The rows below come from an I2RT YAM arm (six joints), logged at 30 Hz.
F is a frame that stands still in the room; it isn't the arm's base.
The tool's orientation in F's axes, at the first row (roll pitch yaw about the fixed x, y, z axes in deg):
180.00, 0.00, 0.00
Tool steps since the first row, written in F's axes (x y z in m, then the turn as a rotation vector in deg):
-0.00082, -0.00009, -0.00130, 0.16, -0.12, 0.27
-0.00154, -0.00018, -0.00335, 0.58, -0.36, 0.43
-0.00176, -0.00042, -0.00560, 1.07, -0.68, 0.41
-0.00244, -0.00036, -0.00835, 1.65, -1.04, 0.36
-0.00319, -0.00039, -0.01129, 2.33, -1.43, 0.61
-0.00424, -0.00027, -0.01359, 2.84, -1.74, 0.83
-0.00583, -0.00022, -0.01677, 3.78, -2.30, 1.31
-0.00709, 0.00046, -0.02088, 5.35, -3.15, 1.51
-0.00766, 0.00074, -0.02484, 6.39, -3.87, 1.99
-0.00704, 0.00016, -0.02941, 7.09, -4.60, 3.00
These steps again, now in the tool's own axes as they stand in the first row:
-0.00082, 0.00009, 0.00130, 0.16, 0.12, -0.27
-0.00154, 0.00018, 0.00335, 0.58, 0.36, -0.43
-0.00176, 0.00042, 0.00560, 1.07, 0.68, -0.41
-0.00244, 0.00036, 0.00835, 1.65, 1.04, -0.36
-0.00319, 0.00039, 0.01129, 2.33, 1.43, -0.61
-0.00424, 0.00027, 0.01359, 2.84, 1.74, -0.83
-0.00583, 0.00022, 0.01677, 3.78, 2.30, -1.31
-0.00709, -0.00046, 0.02088, 5.35, 3.15, -1.51
-0.00766, -0.00074, 0.02484, 6.39, 3.87, -1.99
-0.00704, -0.00016, 0.02941, 7.09, 4.60, -3.00

